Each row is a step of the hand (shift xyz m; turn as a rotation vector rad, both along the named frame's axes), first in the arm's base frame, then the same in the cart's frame.
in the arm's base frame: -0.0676 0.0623 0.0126 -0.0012 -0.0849 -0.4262
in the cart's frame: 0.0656 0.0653 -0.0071 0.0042 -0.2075 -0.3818
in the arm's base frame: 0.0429 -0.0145 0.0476 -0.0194 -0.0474 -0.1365
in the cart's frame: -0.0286 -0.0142 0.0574 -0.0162 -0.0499 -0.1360
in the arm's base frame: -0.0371 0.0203 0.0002 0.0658 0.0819 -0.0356
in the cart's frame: 0.0238 0.0325 -0.0128 0.0796 -0.0746 0.0201
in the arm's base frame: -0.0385 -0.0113 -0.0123 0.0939 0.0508 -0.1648
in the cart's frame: -0.0042 0.0275 -0.0314 0.0725 -0.1623 -0.0833
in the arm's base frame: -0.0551 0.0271 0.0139 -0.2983 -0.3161 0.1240
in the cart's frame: 0.0297 0.0549 -0.0082 -0.2995 0.3201 -0.1100
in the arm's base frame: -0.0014 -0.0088 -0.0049 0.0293 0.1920 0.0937
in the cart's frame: -0.0074 -0.0012 -0.0069 0.1645 0.0207 0.1379
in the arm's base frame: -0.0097 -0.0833 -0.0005 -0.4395 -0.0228 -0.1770
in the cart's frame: -0.0799 0.0080 -0.0243 0.0627 0.2968 -0.3646
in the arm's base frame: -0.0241 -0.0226 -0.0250 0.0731 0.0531 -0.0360
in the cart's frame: -0.0142 0.0087 -0.0379 0.0508 -0.0812 0.0166
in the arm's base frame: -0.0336 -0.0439 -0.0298 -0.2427 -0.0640 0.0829
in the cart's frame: -0.0329 0.0146 -0.0514 -0.0521 0.2521 -0.0600
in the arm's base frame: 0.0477 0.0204 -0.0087 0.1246 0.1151 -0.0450
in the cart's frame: 0.0163 -0.0458 0.0201 0.1073 -0.1304 0.0478
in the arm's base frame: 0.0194 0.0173 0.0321 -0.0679 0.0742 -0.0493
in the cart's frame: 0.0081 -0.0012 0.0405 0.0898 0.0353 -0.0570
